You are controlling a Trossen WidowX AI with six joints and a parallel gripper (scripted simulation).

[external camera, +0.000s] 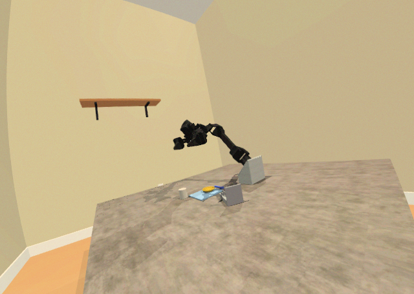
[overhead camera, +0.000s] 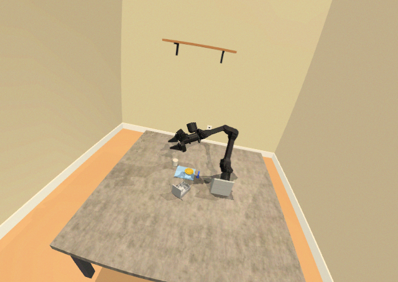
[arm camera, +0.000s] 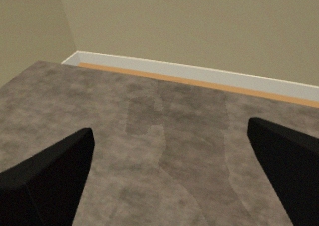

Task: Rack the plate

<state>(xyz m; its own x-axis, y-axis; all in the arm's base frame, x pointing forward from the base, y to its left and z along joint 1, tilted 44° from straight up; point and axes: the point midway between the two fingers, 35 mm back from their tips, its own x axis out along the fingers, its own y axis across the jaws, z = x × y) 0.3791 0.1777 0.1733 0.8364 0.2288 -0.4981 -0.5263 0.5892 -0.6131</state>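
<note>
My gripper tip is now 26 cm above the yellow plate, 15 cm past it and 10 cm to the left of it. Also, from my gripper tip: white cup 25 cm below, 14 cm to the right, 1 cm behind; light blue mat 27 cm below, 12 cm behind, 8 cm to the right; grey dish rack 25 cm below, 16 cm behind, 10 cm to the left.
</note>
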